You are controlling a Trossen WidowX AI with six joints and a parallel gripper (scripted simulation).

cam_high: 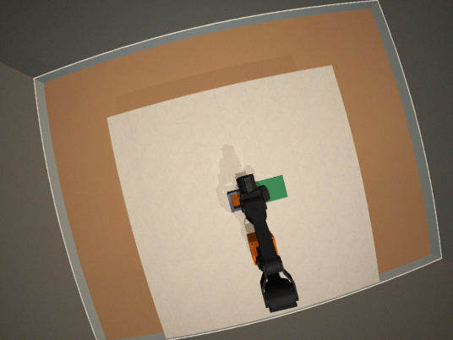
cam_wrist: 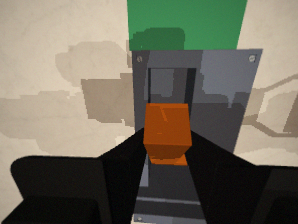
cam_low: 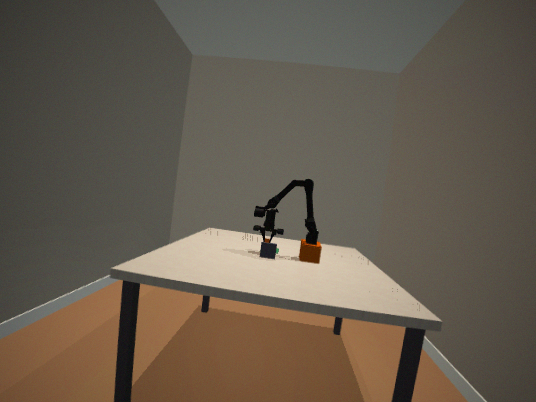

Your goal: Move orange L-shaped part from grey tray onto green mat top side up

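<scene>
Now: gripper tip 140 mm to the left of the green mat, 80 mm above it and 20 mm past it. The rest, counted from my gripper tip: orange L-shaped part: 30 mm to the left, 30 mm below, 20 mm behind.
</scene>
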